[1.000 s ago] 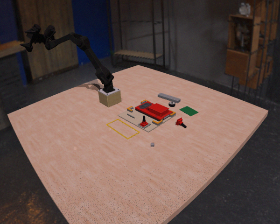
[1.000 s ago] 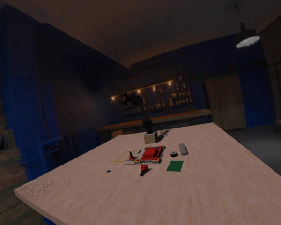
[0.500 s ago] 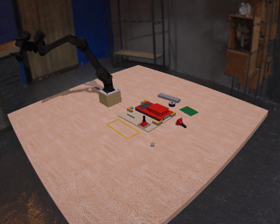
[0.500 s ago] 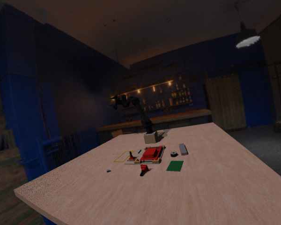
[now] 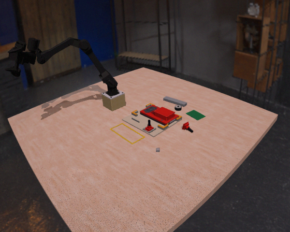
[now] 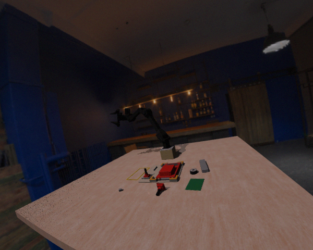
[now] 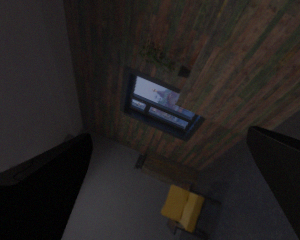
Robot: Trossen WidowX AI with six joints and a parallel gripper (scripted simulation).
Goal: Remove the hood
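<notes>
My gripper tip is 330 mm short of the red hood, 710 mm to the right of it and 420 mm above it. The rest, counted from my gripper tip: beige baseplate 290 mm ahead, 670 mm to the left, 450 mm below; grey bar 220 mm ahead, 900 mm to the left, 450 mm below; black wheel 300 mm ahead, 850 mm to the left, 450 mm below.
</notes>
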